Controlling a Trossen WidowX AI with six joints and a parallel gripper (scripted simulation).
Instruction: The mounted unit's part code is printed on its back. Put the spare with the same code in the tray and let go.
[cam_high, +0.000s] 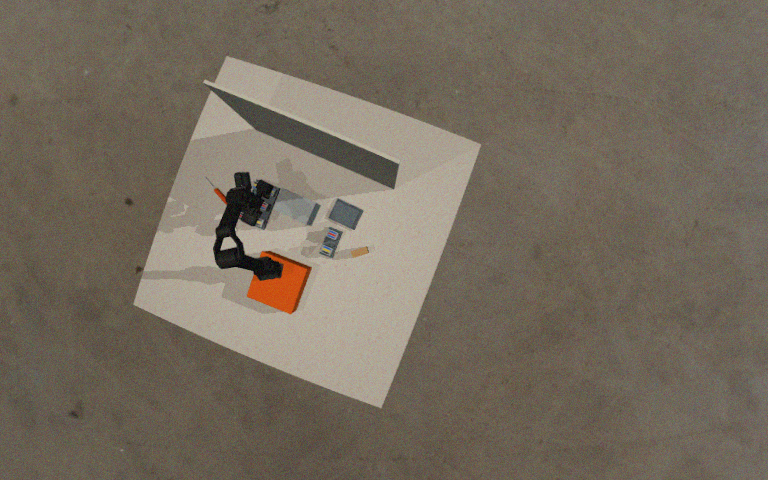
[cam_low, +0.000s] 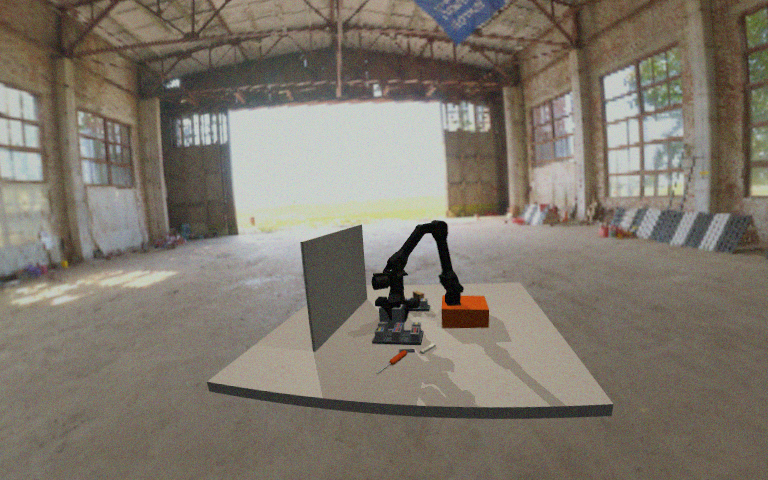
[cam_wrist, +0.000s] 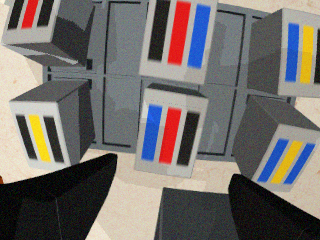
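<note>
My gripper tip is 35 cm to the left of the tray, 6 cm above it and 4 cm short of it. The rest, counted from my gripper tip: white stick: 16 cm to the left, 11 cm behind, 6 cm below; then grey upright panel: 27 cm ahead, 19 cm to the right, 16 cm above; then grey mounted unit: 13 cm to the right, 2 cm ahead, 1 cm below.
</note>
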